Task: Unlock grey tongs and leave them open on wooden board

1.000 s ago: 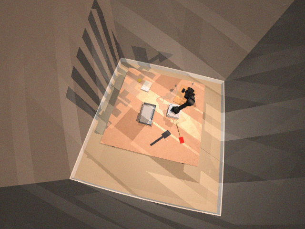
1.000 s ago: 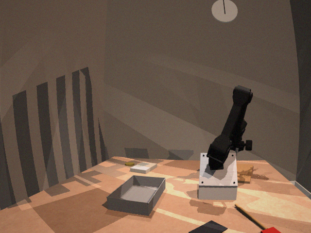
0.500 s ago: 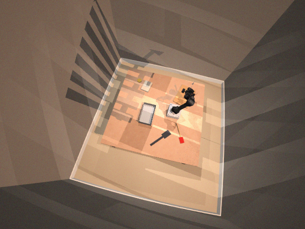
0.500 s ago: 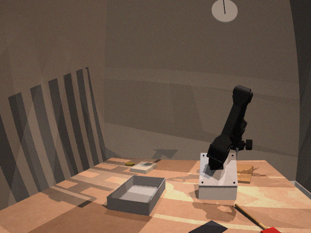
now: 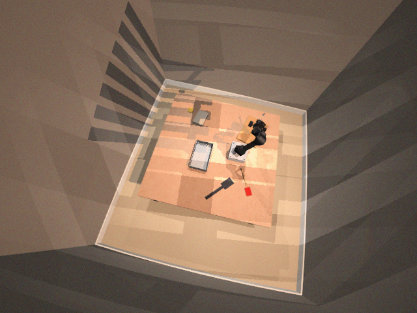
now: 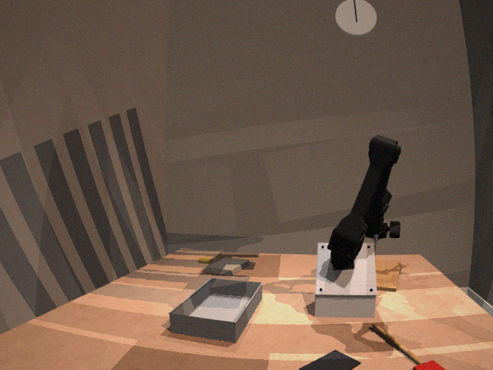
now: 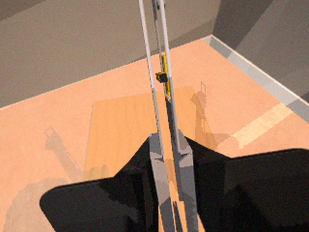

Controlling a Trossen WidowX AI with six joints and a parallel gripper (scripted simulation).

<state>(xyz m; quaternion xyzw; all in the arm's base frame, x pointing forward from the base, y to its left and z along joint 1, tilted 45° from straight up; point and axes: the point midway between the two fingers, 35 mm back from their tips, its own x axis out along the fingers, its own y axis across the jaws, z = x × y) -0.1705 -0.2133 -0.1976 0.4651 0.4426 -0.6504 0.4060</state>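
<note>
Now: gripper tip 15 cm above the wooden board, 2 cm short of it and 1 cm to the left of it. Round my gripper tip: pale block 63 cm ahead, 14 cm below, 6 cm to the right; then red-headed tool 62 cm to the left, 15 cm below, 4 cm ahead; then grey roasting tin 53 cm ahead, 41 cm to the left, 13 cm below.
</note>
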